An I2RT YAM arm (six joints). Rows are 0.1 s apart.
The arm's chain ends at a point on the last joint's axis. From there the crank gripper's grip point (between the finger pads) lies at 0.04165 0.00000 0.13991 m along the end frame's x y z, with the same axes.
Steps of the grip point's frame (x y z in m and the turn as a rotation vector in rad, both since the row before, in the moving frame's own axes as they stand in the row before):
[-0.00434, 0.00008, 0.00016, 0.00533, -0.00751, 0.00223]
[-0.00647, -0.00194, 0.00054, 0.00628, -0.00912, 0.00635]
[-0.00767, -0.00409, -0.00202, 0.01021, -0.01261, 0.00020]
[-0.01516, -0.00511, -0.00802, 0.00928, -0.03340, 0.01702]
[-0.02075, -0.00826, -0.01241, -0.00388, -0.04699, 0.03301]
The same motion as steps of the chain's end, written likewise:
[-0.00329, 0.00073, -0.00015, 0.00533, -0.00751, 0.00223]
[-0.00519, -0.00132, 0.00017, 0.00628, -0.00912, 0.00635]
[-0.00590, -0.00267, -0.00253, 0.01021, -0.01261, 0.00020]
[-0.01047, -0.00447, -0.00933, 0.00928, -0.03340, 0.01702]
[-0.01410, -0.01007, -0.01421, -0.00388, -0.04699, 0.03301]

